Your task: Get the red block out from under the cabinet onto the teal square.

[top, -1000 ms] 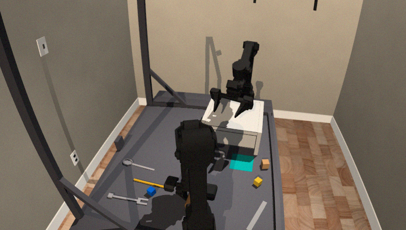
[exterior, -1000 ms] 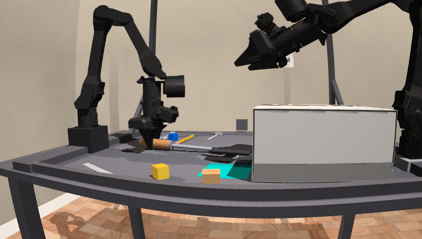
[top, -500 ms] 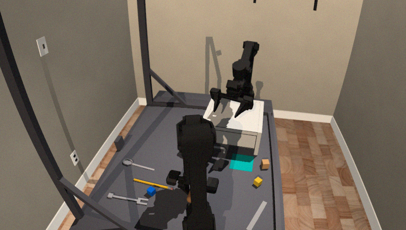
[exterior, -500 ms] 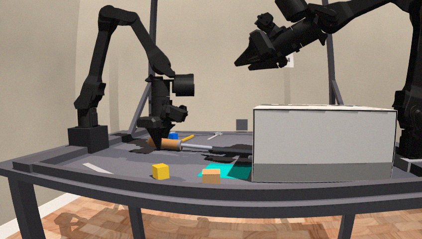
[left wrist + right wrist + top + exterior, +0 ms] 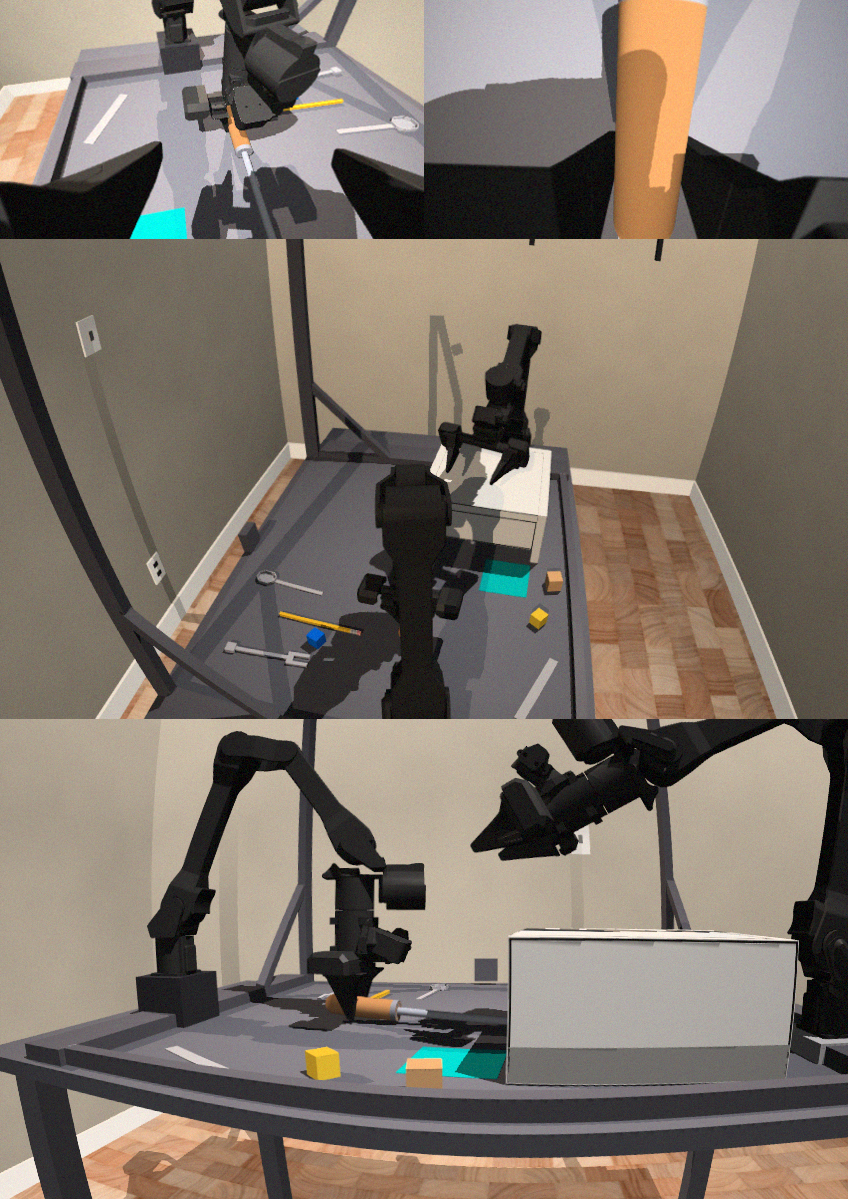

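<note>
The teal square is 190 mm to the left of my right hand, 150 mm ahead of it and 40 mm below it. Round my right hand: orange-handled tool (140 mm to the left, 30 mm below, 30 mm ahead); then blue block (160 mm behind, 90 mm to the right, 30 mm below); then pencil (170 mm behind, 50 mm to the right, 40 mm below).
</note>
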